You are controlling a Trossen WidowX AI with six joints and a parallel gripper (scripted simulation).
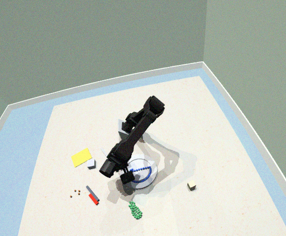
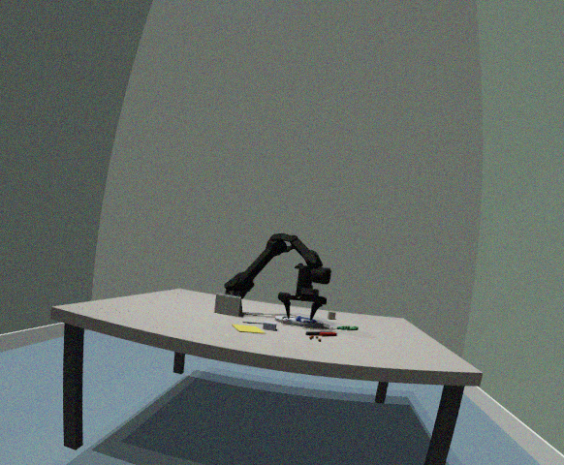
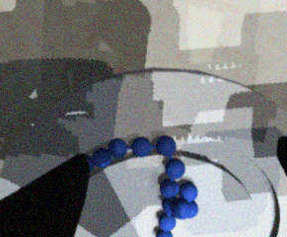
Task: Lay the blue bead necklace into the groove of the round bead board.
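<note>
Right now the round bead board is 6 cm to the left of my gripper tip, 1 cm below it and 1 cm behind it. The rest, counted from my gripper tip: white cube: 21 cm to the right, 8 cm behind, 1 cm below; grey tool: 18 cm to the right, 11 cm ahead, 2 cm below; stick: 14 cm behind, 13 cm to the right, 2 cm below.
</note>
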